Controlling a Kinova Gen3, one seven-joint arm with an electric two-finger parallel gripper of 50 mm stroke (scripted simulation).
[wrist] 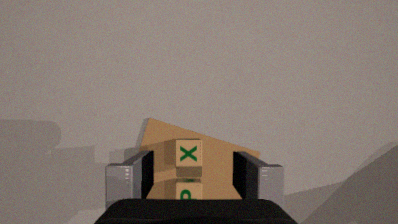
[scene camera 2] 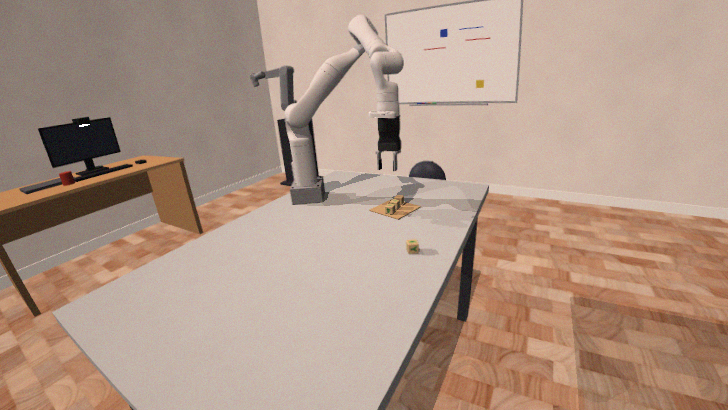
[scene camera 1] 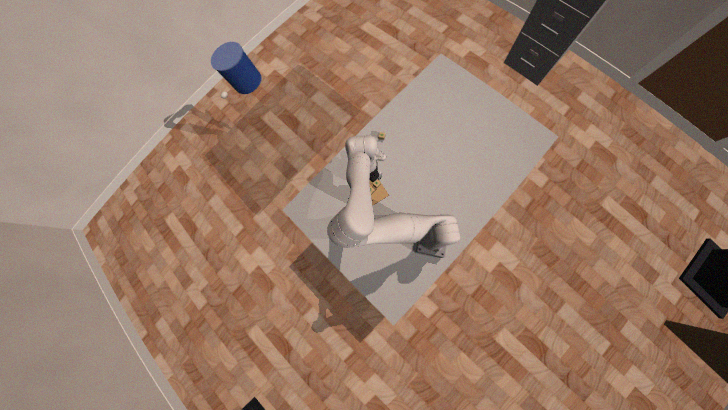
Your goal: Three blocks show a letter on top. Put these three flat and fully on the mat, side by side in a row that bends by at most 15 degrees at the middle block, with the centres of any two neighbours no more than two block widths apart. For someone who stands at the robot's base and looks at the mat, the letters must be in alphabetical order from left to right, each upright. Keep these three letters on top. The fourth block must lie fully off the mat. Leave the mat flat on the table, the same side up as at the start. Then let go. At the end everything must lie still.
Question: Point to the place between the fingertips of my gripper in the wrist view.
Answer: At 193, 168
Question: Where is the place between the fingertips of my gripper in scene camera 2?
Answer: At 387, 169
